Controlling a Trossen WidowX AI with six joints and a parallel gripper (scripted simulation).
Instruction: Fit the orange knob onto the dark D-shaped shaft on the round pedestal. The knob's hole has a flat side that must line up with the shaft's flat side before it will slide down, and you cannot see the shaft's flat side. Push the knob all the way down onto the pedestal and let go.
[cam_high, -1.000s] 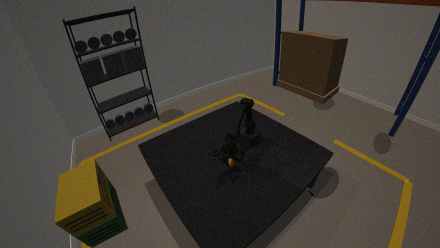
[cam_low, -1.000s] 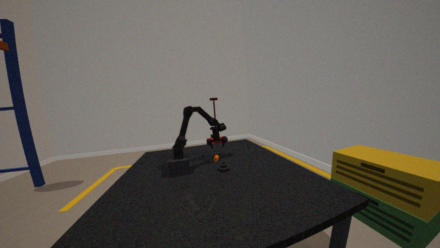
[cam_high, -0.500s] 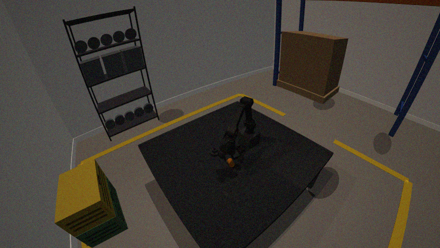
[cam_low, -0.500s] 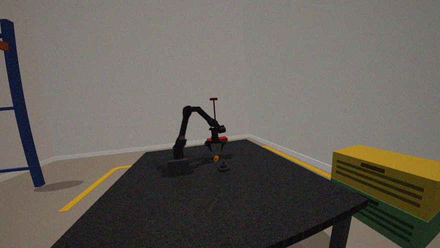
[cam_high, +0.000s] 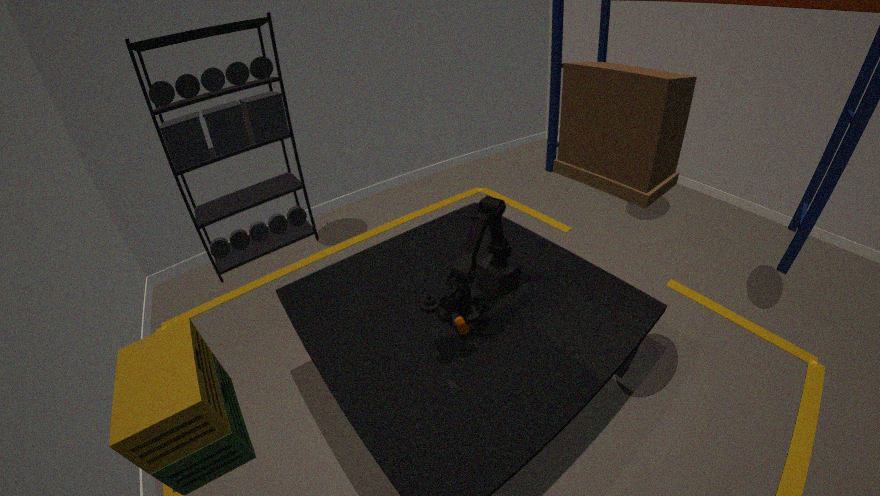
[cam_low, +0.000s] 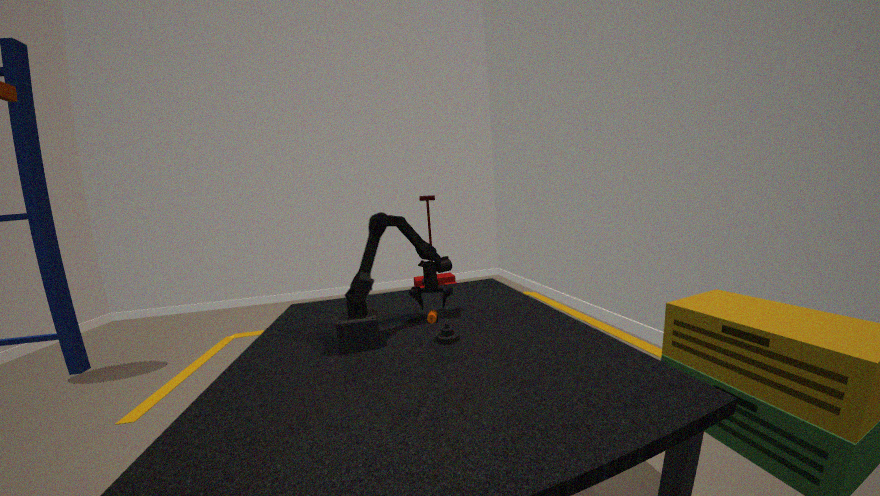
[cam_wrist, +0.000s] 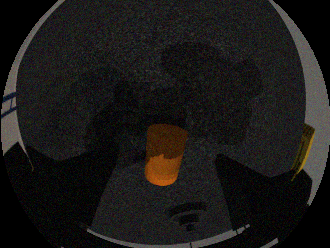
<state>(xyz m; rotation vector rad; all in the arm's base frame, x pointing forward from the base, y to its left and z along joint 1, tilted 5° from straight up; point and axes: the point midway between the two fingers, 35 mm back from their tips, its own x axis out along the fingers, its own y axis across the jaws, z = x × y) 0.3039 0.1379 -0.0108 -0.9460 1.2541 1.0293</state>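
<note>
Now: gripper tip 30 mm above the orange knob, 20 mm to the left of it and 10 mm past it. The rest, counted from my gripper tip: round pedestal: 200 mm to the right, 20 mm below, 20 mm ahead.
</note>
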